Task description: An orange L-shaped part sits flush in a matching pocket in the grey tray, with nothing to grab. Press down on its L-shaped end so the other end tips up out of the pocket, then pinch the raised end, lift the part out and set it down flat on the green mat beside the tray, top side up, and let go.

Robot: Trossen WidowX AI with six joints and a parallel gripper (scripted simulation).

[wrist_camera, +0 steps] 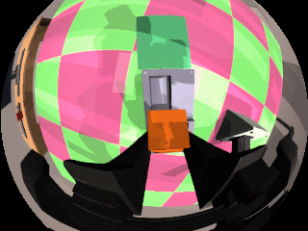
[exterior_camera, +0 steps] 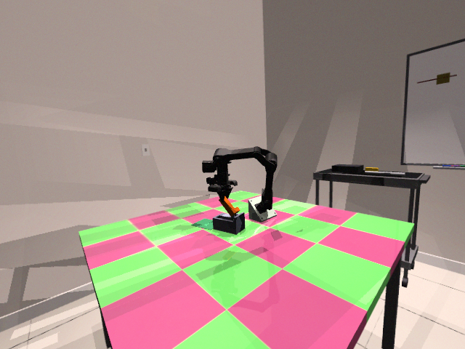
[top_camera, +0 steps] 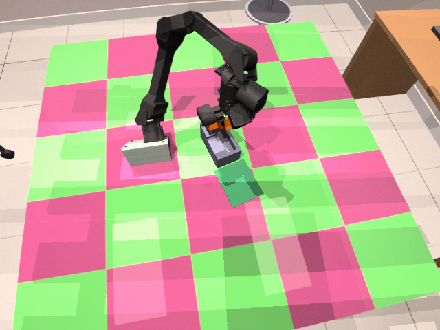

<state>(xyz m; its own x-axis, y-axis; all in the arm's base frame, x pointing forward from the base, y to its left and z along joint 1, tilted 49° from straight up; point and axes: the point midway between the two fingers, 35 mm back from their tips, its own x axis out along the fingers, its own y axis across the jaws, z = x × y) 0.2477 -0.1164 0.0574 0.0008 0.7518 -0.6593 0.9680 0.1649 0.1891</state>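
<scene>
Now: gripper tip 17 cm above the green mat, 14 cm to the left of it and 2 cm short of it. Also, from my gripper tip: orange L-shaped part (3 cm to the left, 3 cm below, 2 cm behind).
</scene>
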